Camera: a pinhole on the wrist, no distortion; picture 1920 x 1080 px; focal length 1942.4 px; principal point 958.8 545.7 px. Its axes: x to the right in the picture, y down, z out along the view. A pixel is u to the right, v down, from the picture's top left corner.
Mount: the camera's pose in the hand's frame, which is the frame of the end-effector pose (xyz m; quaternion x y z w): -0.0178 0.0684 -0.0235 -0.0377 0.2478 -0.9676 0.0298
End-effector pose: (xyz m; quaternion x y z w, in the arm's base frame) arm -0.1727 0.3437 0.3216 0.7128 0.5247 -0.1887 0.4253
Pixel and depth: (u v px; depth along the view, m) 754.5 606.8 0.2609
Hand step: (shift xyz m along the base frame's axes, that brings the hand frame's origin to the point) -0.0080 -0.1355 -0.1613
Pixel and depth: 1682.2 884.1 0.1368
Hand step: -0.0252 -0.1012 -0.0187
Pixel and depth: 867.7 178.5 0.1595
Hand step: 0.0415 -0.1049 -0.0676
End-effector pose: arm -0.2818 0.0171 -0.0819 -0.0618 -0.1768 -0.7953 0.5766
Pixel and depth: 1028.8 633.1 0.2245
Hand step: -0.0612 0.0777 0.1447
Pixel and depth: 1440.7 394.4 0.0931
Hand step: 0.0310 0.0438 0.0544
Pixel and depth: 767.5 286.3 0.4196
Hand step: -0.1326 0.0995 0.3429
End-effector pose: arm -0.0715 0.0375 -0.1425 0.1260 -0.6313 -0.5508 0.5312
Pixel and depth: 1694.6 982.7 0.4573
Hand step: -0.3216 0.2064 -0.2300
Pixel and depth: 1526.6 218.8 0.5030
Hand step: -0.3735 0.3140 -0.0761
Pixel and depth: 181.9 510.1 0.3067
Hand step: -0.2745 0.0144 0.0580
